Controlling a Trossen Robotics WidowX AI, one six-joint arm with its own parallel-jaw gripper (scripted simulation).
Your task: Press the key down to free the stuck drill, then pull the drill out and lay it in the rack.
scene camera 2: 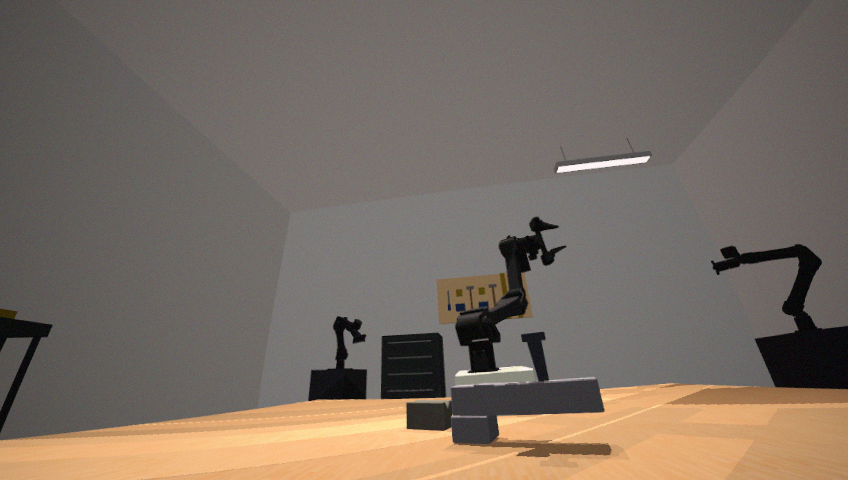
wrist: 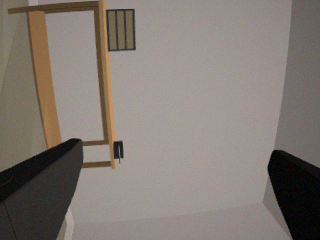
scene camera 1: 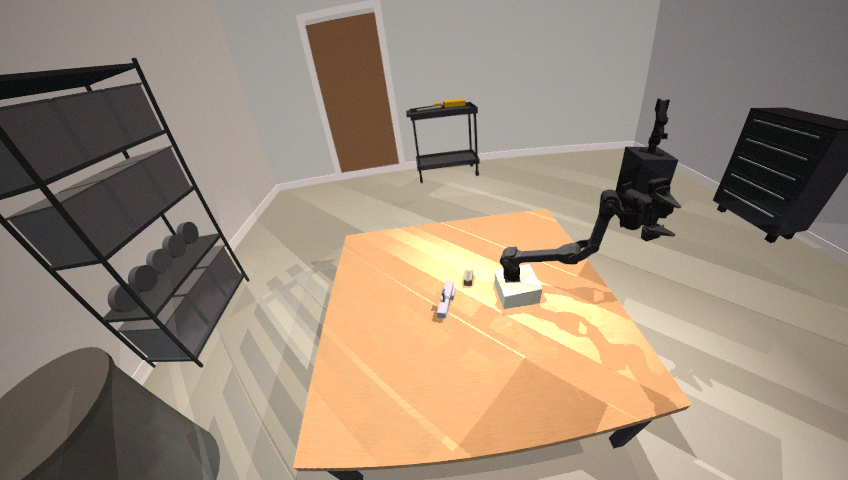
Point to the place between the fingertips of my gripper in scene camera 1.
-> At 677, 221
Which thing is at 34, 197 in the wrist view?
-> My gripper.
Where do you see a long grey body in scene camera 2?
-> At 475, 408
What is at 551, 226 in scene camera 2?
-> My gripper.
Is my gripper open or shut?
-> Open.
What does my gripper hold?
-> Nothing.
